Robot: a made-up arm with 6 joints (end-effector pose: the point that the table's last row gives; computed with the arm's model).
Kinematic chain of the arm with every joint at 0, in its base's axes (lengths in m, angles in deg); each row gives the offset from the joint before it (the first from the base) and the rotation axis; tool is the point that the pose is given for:
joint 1: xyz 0 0 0.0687 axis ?
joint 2: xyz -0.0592 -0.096 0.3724 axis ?
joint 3: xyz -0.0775 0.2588 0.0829 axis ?
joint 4: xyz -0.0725 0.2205 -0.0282 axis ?
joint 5: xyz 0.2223 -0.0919 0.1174 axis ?
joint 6: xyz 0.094 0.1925 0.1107 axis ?
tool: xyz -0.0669 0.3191 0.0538
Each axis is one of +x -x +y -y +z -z.
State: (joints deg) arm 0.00 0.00 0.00 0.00 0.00 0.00
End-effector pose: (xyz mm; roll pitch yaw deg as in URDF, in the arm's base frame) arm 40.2 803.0 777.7 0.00 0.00 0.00
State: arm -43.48 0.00 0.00 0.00 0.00 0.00
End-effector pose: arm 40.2 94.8 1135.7 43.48 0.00 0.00
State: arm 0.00 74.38 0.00 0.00 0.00 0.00
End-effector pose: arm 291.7 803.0 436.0 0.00 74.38 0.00
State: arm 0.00 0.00 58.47 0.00 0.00 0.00
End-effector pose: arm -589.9 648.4 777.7 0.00 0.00 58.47
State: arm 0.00 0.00 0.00 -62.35 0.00 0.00
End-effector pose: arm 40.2 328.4 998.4 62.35 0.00 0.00
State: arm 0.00 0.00 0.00 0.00 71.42 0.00
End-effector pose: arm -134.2 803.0 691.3 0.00 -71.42 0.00
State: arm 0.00 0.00 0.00 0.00 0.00 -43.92
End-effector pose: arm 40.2 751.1 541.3 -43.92 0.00 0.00
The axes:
joint 1: -x
joint 2: +y
joint 3: +z
joint 4: -x
joint 5: -y
joint 6: +x

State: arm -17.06 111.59 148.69 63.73 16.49 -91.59
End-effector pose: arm -17.0 -132.2 840.3 27.39 -62.13 2.76
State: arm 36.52 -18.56 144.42 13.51 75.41 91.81
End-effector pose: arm -200.3 180.4 721.0 103.07 -40.77 144.74
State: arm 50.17 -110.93 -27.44 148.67 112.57 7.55
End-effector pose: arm 199.0 288.8 178.8 157.69 20.73 33.56
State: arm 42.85 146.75 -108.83 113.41 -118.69 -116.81
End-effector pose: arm -328.2 205.8 185.4 -72.08 27.09 38.30
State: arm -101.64 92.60 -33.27 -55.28 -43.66 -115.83
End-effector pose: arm -26.8 -345.5 371.5 30.42 -14.89 116.71
